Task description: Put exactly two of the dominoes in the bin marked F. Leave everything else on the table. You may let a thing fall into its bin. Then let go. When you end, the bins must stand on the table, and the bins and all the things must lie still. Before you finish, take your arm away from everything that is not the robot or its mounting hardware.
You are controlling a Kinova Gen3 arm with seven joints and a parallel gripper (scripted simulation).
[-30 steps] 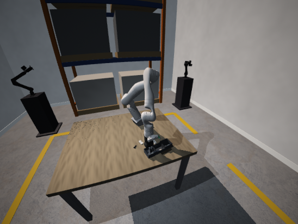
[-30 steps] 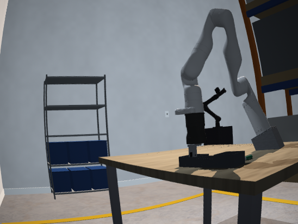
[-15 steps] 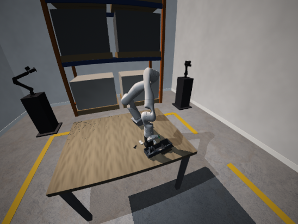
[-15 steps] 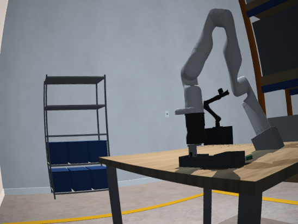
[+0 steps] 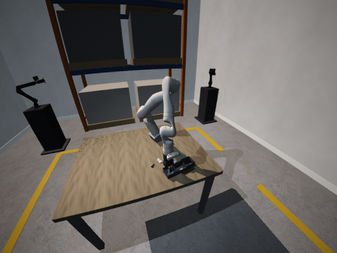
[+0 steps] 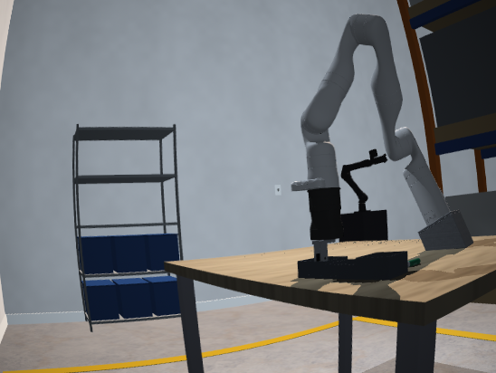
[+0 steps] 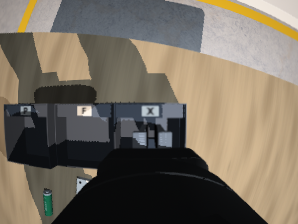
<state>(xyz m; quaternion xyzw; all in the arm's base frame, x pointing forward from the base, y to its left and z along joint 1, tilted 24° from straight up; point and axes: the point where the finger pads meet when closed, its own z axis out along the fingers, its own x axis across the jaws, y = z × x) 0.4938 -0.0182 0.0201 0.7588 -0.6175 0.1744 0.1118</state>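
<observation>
Right now my hand is 16 cm past the green cylinder, 15 cm to the right of it and 3 cm above it. Round my hand: dark piece (12 cm behind, 11 cm to the right, 3 cm below).
</observation>
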